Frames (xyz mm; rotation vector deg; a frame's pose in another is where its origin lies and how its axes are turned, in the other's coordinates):
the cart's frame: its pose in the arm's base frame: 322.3 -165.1 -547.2 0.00 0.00 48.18
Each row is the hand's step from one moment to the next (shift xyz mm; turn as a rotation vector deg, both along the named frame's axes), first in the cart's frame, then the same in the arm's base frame.
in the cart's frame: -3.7 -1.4 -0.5 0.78 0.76 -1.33
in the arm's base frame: -1.4 -3.7 -0.5 -0.05 1.09 -1.33
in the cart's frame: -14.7 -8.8 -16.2 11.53 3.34 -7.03
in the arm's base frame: -3.2 -16.8 -16.2 5.20 10.82 -7.03
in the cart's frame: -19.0 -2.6 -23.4 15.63 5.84 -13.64
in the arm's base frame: -10.7 -15.9 -23.4 6.07 15.54 -13.64
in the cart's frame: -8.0 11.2 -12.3 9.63 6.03 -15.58
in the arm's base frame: -13.7 1.5 -12.3 1.93 11.20 -15.58
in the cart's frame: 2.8 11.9 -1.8 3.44 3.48 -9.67
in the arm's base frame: -7.0 10.0 -1.8 -0.30 4.88 -9.67
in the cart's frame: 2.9 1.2 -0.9 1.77 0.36 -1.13
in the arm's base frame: 1.0 3.0 -0.9 0.91 1.56 -1.13
